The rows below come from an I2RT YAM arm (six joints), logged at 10 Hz.
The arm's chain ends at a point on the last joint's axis. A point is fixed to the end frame.
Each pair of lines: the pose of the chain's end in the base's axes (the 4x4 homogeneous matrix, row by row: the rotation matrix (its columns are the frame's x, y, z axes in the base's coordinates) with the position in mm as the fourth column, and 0 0 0 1 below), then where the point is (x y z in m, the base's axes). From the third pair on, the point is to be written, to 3 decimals.
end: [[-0.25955, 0.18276, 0.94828, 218.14], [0.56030, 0.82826, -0.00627, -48.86], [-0.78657, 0.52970, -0.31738, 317.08], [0, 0, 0, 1]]
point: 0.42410 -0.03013 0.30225
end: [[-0.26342, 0.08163, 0.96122, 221.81], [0.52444, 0.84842, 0.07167, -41.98], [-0.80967, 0.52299, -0.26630, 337.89], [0, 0, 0, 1]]
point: 0.42590 -0.00563 0.33369
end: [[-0.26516, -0.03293, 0.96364, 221.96], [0.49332, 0.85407, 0.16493, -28.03], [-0.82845, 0.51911, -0.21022, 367.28], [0, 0, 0, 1]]
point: 0.421 0.028 0.375
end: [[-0.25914, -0.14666, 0.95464, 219.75], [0.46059, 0.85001, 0.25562, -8.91], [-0.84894, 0.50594, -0.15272, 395.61], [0, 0, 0, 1]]
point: 0.412 0.066 0.415
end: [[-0.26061, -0.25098, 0.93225, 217.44], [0.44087, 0.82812, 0.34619, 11.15], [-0.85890, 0.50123, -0.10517, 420.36], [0, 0, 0, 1]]
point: 0.401 0.104 0.449
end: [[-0.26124, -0.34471, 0.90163, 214.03], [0.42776, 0.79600, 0.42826, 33.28], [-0.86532, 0.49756, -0.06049, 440.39], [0, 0, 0, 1]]
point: 0.387 0.142 0.478
